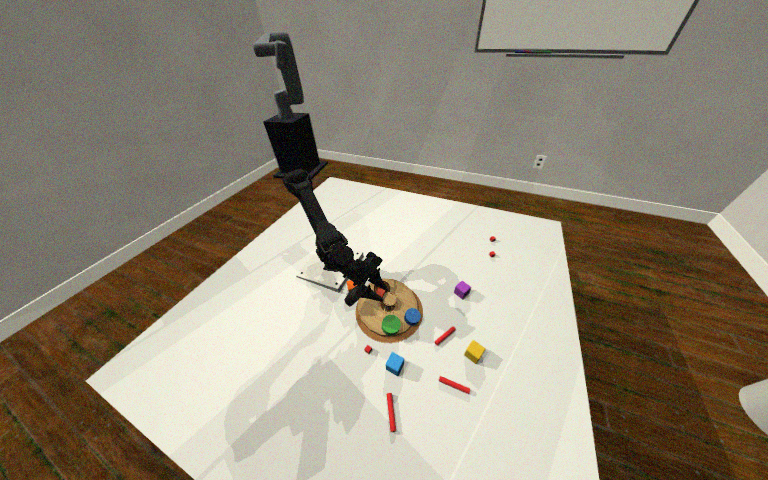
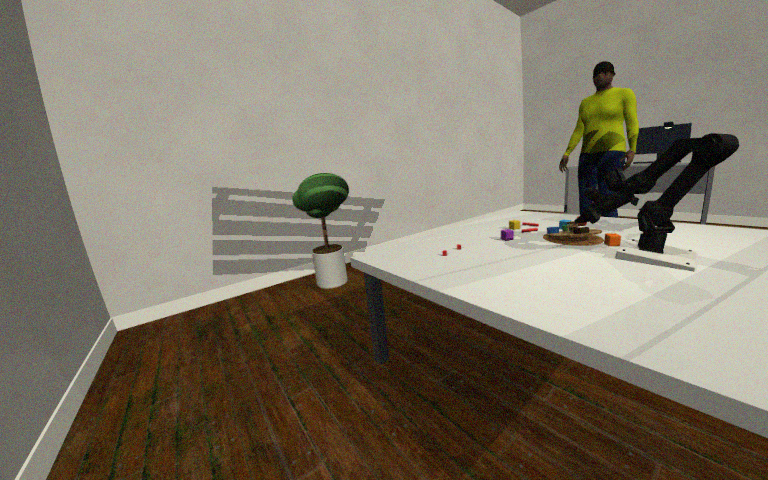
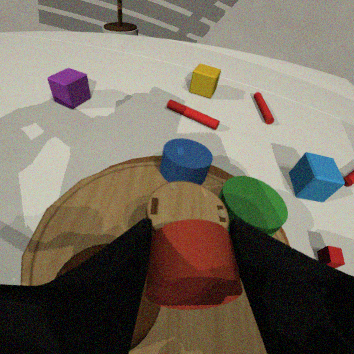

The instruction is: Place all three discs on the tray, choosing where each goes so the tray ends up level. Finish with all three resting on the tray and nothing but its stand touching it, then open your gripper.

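Note:
The round wooden tray [image 1: 370, 316] [image 2: 572, 240] [image 3: 100, 200] has a pale round knob [image 1: 389, 299] [image 3: 187, 202] at its middle. The blue disc [image 1: 412, 315] [image 2: 552, 230] [image 3: 186, 161] and the green disc [image 1: 390, 324] [image 3: 255, 204] sit on the tray, side by side near its rim. My gripper [image 1: 383, 293] [image 3: 190, 226] is shut on the red disc [image 1: 380, 290] [image 3: 194, 262], over the tray on the arm's side of the knob. Whether the red disc touches the tray is unclear. A dark brown round shape [image 3: 82, 262] on the tray is partly hidden by the left finger.
An orange cube [image 1: 350, 284] [image 2: 612, 239] stands between tray and arm base. Beyond the tray are a light blue cube [image 1: 394, 363] [image 3: 317, 177], yellow cube [image 1: 475, 351] [image 3: 205, 80], purple cube [image 1: 462, 289] [image 3: 69, 88], several red rods and a small red cube [image 1: 368, 349] [image 3: 331, 256].

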